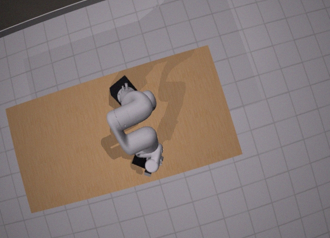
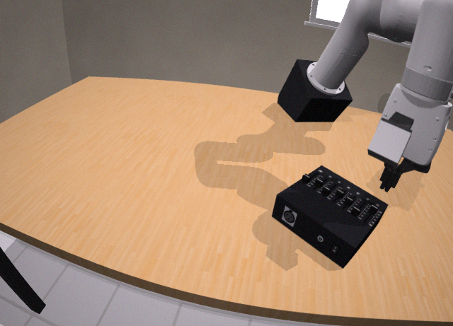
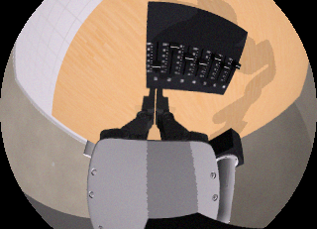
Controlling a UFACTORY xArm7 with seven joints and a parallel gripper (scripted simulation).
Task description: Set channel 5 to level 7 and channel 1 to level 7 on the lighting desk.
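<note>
Now: the fader 2 cm ahead of my hand, 1 cm to the right of it and 5 cm below it.
</note>
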